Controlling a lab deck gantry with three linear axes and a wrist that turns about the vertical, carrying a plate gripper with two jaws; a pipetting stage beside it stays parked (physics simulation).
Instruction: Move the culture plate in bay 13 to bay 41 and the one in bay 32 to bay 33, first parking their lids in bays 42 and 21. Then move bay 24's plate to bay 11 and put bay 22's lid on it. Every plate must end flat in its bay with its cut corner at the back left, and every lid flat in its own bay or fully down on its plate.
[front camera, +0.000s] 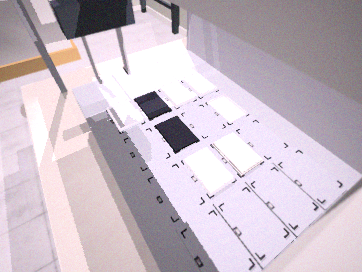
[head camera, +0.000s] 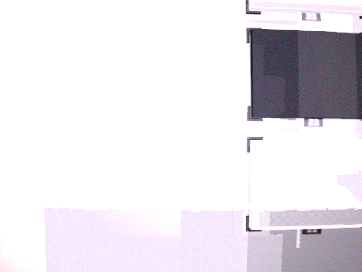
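Note:
Dark lid (front camera: 176, 133) visible, along with the gripper (front camera: 113, 76).

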